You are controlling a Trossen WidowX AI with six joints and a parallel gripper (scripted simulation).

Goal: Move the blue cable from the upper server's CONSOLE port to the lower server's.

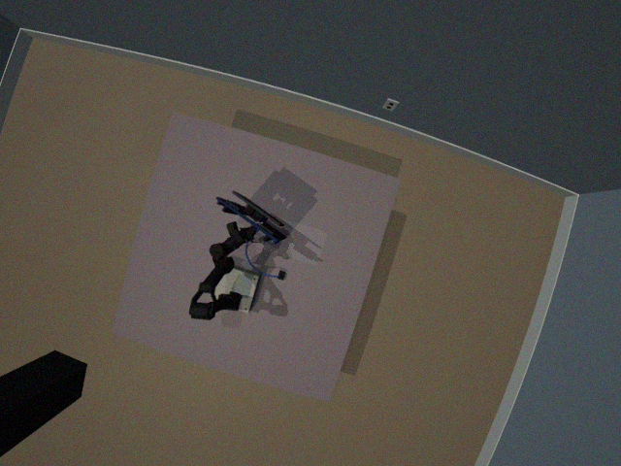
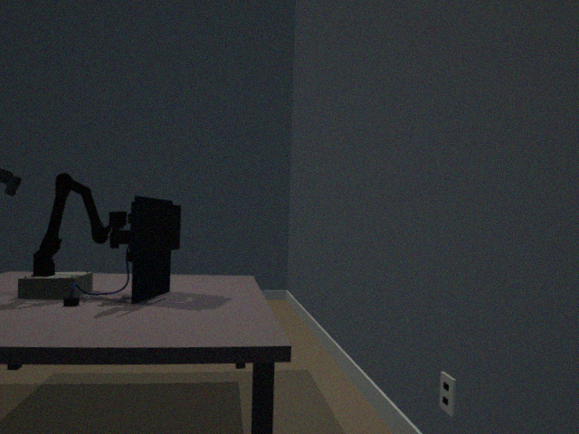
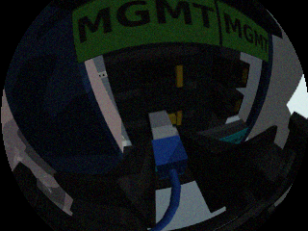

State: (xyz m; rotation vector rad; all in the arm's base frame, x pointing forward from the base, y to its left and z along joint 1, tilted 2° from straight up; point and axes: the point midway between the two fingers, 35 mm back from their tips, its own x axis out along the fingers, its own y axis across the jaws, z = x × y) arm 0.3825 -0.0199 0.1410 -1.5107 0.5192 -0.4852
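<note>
Right now my gripper tip is right at the blue plug. From my gripper tip the other things lie so: small black block 23 cm behind, 22 cm below, 15 cm to the right.
</note>
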